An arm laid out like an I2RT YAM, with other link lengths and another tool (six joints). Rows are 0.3 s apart.
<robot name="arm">
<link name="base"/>
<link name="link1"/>
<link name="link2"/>
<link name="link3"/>
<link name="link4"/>
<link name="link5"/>
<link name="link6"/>
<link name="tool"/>
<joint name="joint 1" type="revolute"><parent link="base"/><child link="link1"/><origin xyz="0 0 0.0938" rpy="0 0 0"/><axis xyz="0 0 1"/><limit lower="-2.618" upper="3.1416"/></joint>
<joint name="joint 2" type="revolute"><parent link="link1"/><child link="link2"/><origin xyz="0.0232 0.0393 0.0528" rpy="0 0 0"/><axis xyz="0 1 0"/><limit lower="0" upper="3.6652"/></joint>
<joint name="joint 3" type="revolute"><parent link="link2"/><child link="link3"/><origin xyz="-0.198 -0.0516 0" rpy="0 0 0"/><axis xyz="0 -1 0"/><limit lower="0" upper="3.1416"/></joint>
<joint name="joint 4" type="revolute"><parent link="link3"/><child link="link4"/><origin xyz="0.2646 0.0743 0.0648" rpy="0 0 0"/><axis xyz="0 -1 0"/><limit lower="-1.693" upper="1.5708"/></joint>
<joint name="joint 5" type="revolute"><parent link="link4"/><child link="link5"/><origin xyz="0.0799 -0.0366 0.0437" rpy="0 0 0"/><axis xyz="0 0 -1"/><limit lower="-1.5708" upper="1.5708"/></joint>
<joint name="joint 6" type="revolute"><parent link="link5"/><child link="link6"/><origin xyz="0.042 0 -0.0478" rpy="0 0 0"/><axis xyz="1 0 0"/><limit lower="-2.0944" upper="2.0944"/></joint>
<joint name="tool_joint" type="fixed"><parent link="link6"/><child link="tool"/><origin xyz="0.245 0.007 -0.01" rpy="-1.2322 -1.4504 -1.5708"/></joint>
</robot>
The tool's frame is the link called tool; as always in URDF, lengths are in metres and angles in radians.
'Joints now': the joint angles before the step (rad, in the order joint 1, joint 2, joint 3, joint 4, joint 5, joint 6). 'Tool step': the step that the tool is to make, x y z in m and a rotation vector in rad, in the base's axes. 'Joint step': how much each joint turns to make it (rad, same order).
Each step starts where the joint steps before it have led.
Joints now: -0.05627 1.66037 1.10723 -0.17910 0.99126 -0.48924
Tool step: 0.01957 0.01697 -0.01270 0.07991 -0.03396 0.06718
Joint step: 0.00000 -0.00802 -0.00003 -0.00074 -0.10452 0.02745
